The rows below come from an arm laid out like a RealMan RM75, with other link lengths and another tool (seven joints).
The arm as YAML. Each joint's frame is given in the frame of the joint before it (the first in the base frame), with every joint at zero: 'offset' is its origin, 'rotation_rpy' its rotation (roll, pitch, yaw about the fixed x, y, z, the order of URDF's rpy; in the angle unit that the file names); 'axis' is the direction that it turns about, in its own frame. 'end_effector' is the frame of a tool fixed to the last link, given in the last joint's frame.
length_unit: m
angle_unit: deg
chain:
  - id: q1
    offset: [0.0, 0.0, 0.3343]
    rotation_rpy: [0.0, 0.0, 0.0]
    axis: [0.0, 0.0, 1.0]
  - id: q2
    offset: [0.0, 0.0, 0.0]
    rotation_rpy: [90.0, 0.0, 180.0]
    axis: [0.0, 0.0, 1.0]
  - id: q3
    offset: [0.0, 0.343, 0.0]
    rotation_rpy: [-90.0, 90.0, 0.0]
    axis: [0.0, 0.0, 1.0]
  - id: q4
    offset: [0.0, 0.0, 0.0]
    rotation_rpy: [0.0, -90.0, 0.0]
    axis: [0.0, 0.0, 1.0]
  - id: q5
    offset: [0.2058, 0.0, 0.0]
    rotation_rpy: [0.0, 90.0, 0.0]
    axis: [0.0, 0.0, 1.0]
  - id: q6
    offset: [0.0, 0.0, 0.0]
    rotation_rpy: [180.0, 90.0, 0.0]
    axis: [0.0, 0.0, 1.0]
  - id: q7
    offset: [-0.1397, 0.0, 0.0]
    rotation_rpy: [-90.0, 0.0, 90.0]
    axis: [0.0, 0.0, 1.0]
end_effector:
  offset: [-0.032, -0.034, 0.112]
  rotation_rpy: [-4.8, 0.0, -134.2]
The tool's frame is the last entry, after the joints.
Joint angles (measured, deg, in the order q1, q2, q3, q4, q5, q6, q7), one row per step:
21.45, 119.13, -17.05, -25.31, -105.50, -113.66, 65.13
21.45, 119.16, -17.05, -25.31, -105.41, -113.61, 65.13
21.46, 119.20, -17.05, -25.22, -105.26, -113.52, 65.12
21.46, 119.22, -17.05, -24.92, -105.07, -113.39, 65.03
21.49, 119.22, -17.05, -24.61, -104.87, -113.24, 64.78
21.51, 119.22, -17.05, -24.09, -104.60, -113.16, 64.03
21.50, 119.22, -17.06, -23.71, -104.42, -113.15, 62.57
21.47, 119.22, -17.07, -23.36, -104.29, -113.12, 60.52
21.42, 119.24, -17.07, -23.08, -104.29, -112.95, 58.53
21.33, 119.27, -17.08, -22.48, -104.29, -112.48, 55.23
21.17, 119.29, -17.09, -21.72, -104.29, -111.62, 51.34
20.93, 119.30, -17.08, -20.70, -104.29, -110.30, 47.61
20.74, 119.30, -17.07, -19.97, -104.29, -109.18, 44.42
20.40, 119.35, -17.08, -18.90, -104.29, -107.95, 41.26
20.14, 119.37, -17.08, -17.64, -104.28, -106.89, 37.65
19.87, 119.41, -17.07, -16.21, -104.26, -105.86, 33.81
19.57, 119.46, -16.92, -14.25, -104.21, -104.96, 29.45
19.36, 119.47, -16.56, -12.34, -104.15, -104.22, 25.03
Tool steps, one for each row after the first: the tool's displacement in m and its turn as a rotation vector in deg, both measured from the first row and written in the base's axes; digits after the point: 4 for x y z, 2 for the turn. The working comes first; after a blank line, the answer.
Tool pose at each row, in the base's axes (x y z in m, rotation vector in deg; the steps are taken from these numbers as rounded here):
0.2636, 0.2960, 0.0100, 118.91, -81.37, -96.08
0.2635, 0.2963, 0.0100, 118.88, -81.38, -96.22
0.2631, 0.2969, 0.0100, 118.74, -81.42, -96.47
0.2628, 0.2974, 0.0098, 118.44, -81.50, -96.85
0.2625, 0.2982, 0.0096, 118.35, -81.44, -97.26
0.2619, 0.2989, 0.0093, 118.50, -80.94, -97.95
0.2620, 0.2994, 0.0086, 119.59, -79.83, -98.67
0.2627, 0.3001, 0.0075, 121.37, -78.27, -99.47
0.2639, 0.3010, 0.0059, 123.21, -76.96, -100.08
0.2663, 0.3028, 0.0028, 126.16, -75.03, -101.07
0.2702, 0.3056, -0.0011, -128.86, 72.65, 101.49
0.2755, 0.3090, -0.0059, -128.44, 69.64, 99.61
0.2804, 0.3120, -0.0096, -128.19, 66.99, 97.78
0.2856, 0.3138, -0.0145, -127.59, 65.01, 96.08
0.2900, 0.3154, -0.0193, -127.23, 62.50, 94.43
0.2942, 0.3165, -0.0244, -126.86, 59.93, 92.79
0.2974, 0.3169, -0.0301, -126.25, 57.19, 91.46
0.3000, 0.3180, -0.0344, -125.58, 54.14, 90.16

-0.0001, 0.0003, 0.0000, 0.08, 0.05, -0.05
-0.0005, 0.0009, 0.0000, 0.18, 0.18, -0.16
-0.0008, 0.0014, -0.0002, 0.28, 0.44, -0.32
-0.0011, 0.0022, -0.0004, 0.52, 0.60, -0.42
-0.0017, 0.0029, -0.0007, 1.09, 0.76, -0.31
-0.0016, 0.0034, -0.0014, 2.18, 0.43, 0.16
-0.0009, 0.0041, -0.0025, 3.69, -0.24, 0.85
0.0003, 0.0050, -0.0041, 5.10, -1.05, 1.40
0.0027, 0.0068, -0.0072, 7.37, -2.42, 2.11
0.0066, 0.0096, -0.0111, 10.03, -4.20, 2.61
0.0119, 0.0130, -0.0159, 12.43, -6.04, 2.52
0.0168, 0.0160, -0.0196, 14.50, -7.78, 2.52
0.0220, 0.0178, -0.0245, 16.29, -9.33, 2.17
0.0264, 0.0194, -0.0293, 18.29, -10.93, 2.18
0.0306, 0.0205, -0.0344, 20.33, -12.54, 2.24
0.0338, 0.0209, -0.0401, 22.57, -13.93, 2.30
0.0364, 0.0220, -0.0444, 25.04, -15.34, 2.46

